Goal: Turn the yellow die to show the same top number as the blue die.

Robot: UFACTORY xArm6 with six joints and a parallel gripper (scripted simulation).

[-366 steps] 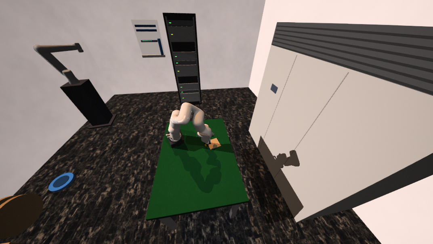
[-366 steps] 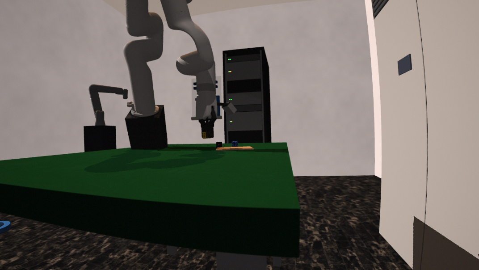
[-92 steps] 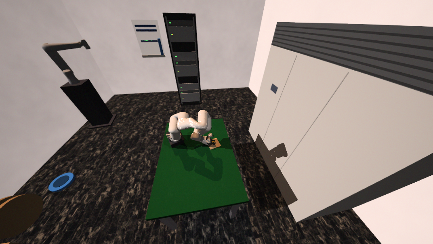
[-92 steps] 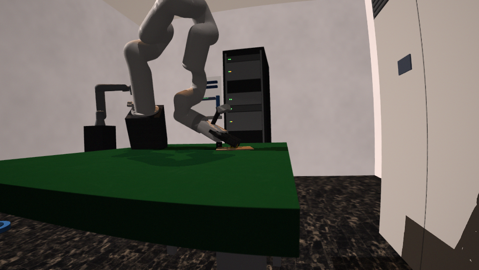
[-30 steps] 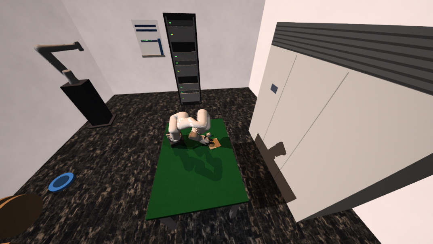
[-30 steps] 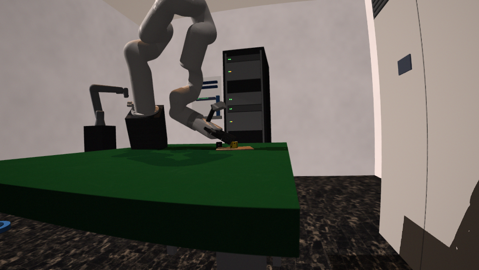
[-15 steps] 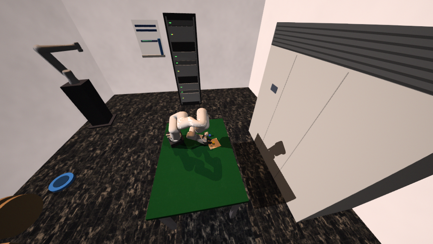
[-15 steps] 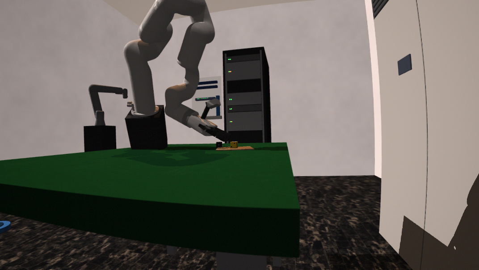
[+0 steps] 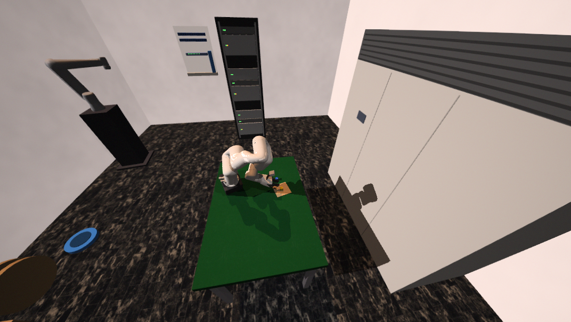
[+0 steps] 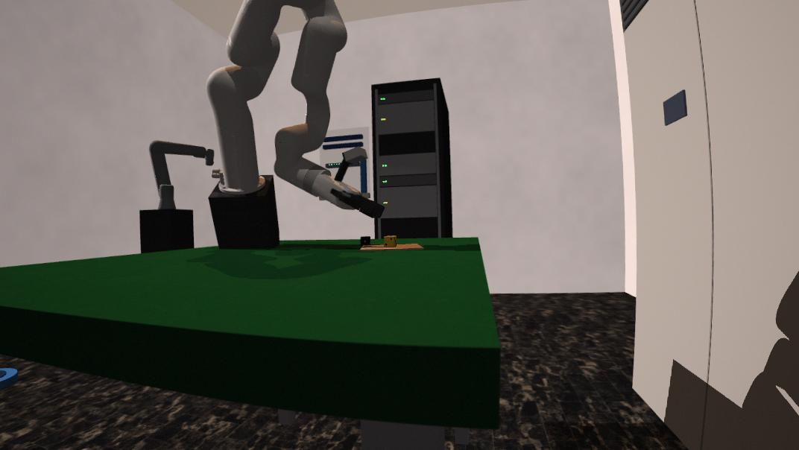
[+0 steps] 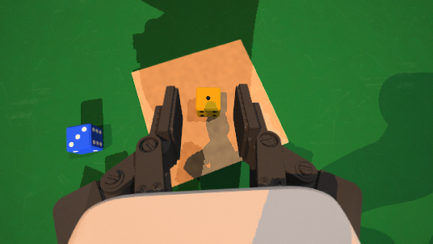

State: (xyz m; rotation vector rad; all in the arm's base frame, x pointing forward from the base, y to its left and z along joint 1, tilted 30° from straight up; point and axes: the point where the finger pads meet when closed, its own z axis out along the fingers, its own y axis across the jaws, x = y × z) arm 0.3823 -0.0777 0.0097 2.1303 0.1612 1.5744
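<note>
My hand is 80 mm above the yellow die, 40 mm short of it and 10 mm to the left of it. From my hand the other things lie so: black die: 100 mm to the left, 80 mm below, 40 mm behind; then blue die: 120 mm to the left, 80 mm below, 30 mm ahead; then mat: 90 mm below, 40 mm ahead, 10 mm to the right.
</note>
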